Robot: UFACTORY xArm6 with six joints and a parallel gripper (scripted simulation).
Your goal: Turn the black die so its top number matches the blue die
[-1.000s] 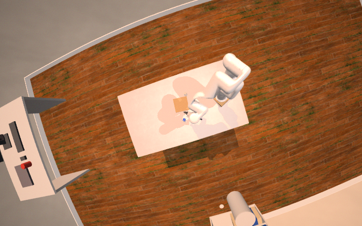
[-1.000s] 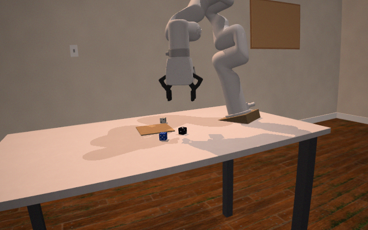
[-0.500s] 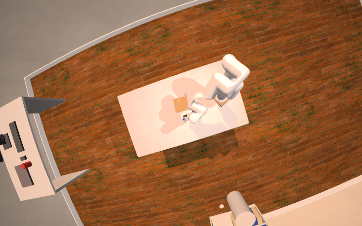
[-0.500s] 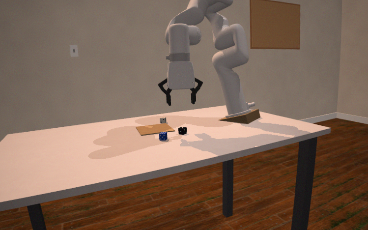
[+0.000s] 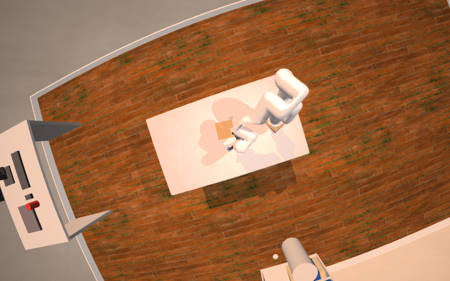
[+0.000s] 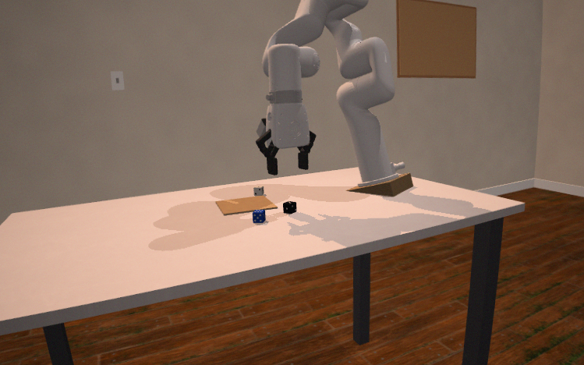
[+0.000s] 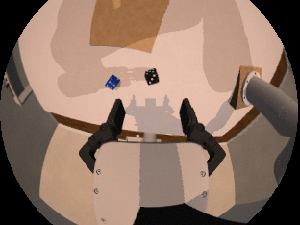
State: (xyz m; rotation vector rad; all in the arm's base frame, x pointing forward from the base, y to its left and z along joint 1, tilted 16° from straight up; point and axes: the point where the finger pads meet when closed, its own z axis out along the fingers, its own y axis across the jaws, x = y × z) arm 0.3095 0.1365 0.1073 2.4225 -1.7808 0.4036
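Now: hand 100 mm above the black die. The rest, counted from my hand: blue die (90 mm ahead, 40 mm to the left, 100 mm below); then mat (80 mm ahead, 120 mm to the right, 110 mm below); then white die (20 mm ahead, 220 mm to the right, 100 mm below).
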